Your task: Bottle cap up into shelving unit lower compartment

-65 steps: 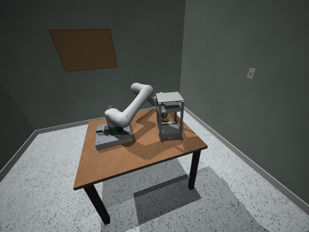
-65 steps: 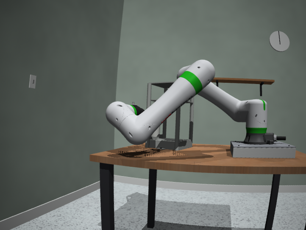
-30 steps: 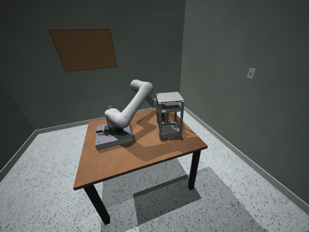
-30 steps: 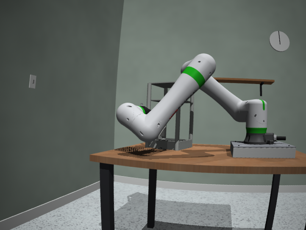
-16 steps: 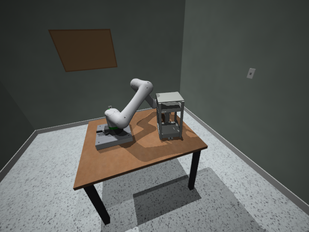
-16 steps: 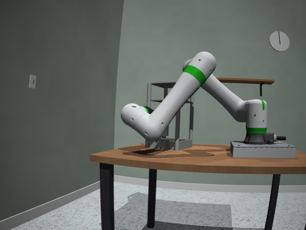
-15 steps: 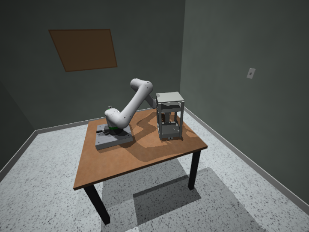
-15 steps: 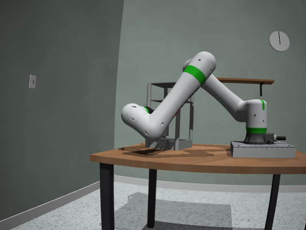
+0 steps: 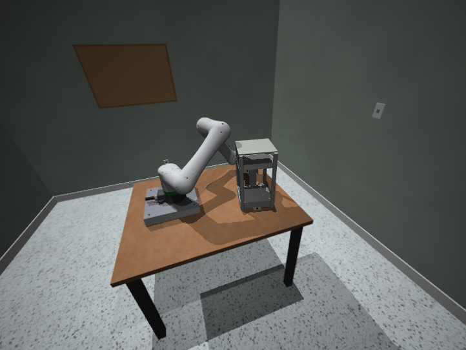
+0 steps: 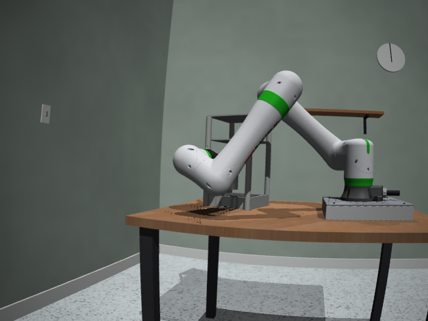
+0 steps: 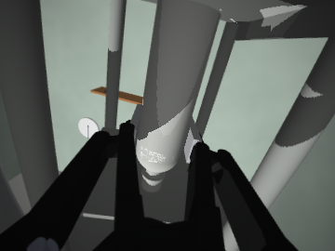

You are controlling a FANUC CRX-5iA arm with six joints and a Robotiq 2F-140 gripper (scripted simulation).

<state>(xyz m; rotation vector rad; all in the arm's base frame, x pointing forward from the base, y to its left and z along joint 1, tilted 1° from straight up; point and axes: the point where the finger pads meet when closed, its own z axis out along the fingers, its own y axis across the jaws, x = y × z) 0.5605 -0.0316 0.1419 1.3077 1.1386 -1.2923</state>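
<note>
My gripper is now 1 cm below the bottle. From my hand the other things lie so: shelving unit: 6 cm to the right, 1 cm behind, 1 cm above.
</note>
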